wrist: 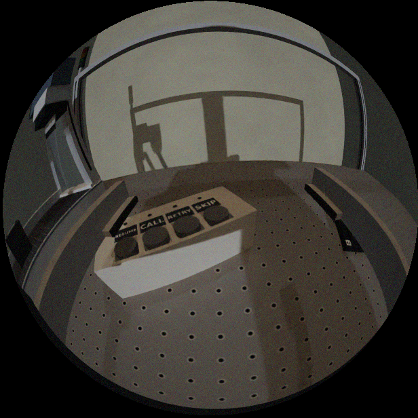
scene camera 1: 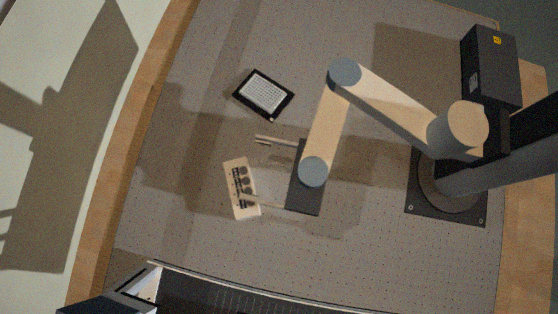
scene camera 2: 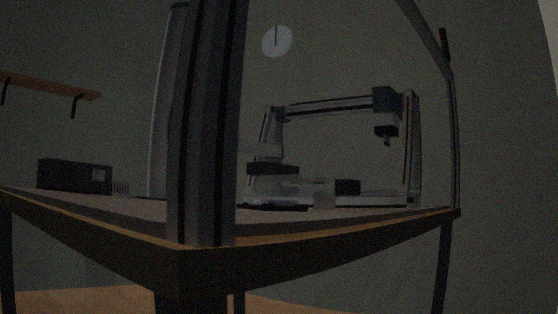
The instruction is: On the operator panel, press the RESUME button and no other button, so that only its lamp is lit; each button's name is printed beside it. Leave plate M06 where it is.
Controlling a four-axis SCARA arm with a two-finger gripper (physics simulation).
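Places are measured from the arm's base along level axes (x left, y down, z back), in metres.
Pixels of known places: gripper, fingertip midpoint: (scene camera 1: pixel 247 165) (scene camera 2: pixel 314 179); arm's base, link origin: (scene camera 1: pixel 448 175).
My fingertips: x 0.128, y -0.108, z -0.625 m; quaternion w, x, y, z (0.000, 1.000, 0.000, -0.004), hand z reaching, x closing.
For each thing: its middle in the pictures, then the offset to it from my fingertips. "*": a spot on its surface instead.
- cream operator panel, body centre: (scene camera 1: pixel 242 188) (scene camera 2: pixel 325 200) dx +0.055, dy +0.067, dz -0.011 m
- White plate M06, body centre: (scene camera 2: pixel 270 202) (scene camera 1: pixel 262 92) dx -0.253, dy +0.076, dz -0.025 m
- black box, surface spot: (scene camera 2: pixel 75 176) * dx -0.551, dy +0.035, dz +0.661 m
- thick upright post, surface spot: (scene camera 2: pixel 205 125) * dx -0.849, dy +0.019, dz -0.419 m
The cream operator panel (scene camera 1: pixel 247 214) (scene camera 2: pixel 324 200) (wrist: pixel 185 262) stands on the perforated table. In the wrist view its dark round buttons run left to right: RESUME (wrist: pixel 126 248), CALL (wrist: pixel 156 238), RETRY (wrist: pixel 187 225) and SKIP (wrist: pixel 216 215). The small lamp dots behind the labels look dark. My gripper (scene camera 1: pixel 250 168) (wrist: pixel 222 179) is open and empty. Its left finger is low by the panel's RESUME end and overlaps the lower buttons in scene camera 1; contact cannot be told. White plate M06 (scene camera 1: pixel 263 92) lies in a black holder (wrist: pixel 352 245), beyond the right finger.
A framed machine with a dark bed (scene camera 1: pixel 215 295) stands beyond the panel's RESUME end. A black box (scene camera 1: pixel 492 65) (scene camera 2: pixel 75 176) stands near the arm's base plate (scene camera 1: pixel 417 212). A thick upright post (scene camera 2: pixel 205 125) stands at the table corner.
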